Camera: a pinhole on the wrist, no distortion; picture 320 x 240 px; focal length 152.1 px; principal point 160.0 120.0 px. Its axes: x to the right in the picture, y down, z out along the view. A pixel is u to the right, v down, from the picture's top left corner.
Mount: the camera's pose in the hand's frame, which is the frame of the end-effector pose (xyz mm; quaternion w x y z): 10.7 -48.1 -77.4 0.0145 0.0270 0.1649 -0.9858
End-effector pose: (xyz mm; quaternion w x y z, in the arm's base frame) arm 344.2 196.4 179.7 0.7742 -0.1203 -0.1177 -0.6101
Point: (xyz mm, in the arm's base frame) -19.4 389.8 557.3
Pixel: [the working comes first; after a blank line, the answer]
In the camera's frame: 122.1 91.7 579.5

192.0 144.1
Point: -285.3 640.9 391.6
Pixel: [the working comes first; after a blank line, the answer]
In the camera's frame: 474.2 283.7 599.3

280.4 192.0
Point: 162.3 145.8 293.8
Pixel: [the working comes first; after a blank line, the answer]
In the camera's frame: -39.0 81.8 210.8

131.9 179.0
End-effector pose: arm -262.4 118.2 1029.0 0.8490 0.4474 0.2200 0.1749
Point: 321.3 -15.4 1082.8
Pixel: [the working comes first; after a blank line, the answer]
In the camera's frame: -430.9 -113.5 469.5

20.4 83.2
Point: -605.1 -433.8 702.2
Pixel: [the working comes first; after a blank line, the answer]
In the camera's frame: 503.3 407.6 285.6

outside the picture
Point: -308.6 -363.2 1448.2
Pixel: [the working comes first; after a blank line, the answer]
In the camera's frame: 340.4 -342.7 530.6

257.6 21.8
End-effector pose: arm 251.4 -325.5 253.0 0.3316 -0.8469 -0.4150 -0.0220
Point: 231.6 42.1 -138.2
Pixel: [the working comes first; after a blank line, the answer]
In the camera's frame: -143.5 -272.3 533.2

119.1 42.3
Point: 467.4 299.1 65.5
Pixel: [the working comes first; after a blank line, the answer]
In the camera's frame: -532.8 -185.6 469.4

outside the picture
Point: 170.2 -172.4 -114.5
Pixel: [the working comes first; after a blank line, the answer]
In the camera's frame: 43.4 -271.9 409.0

176.1 18.9
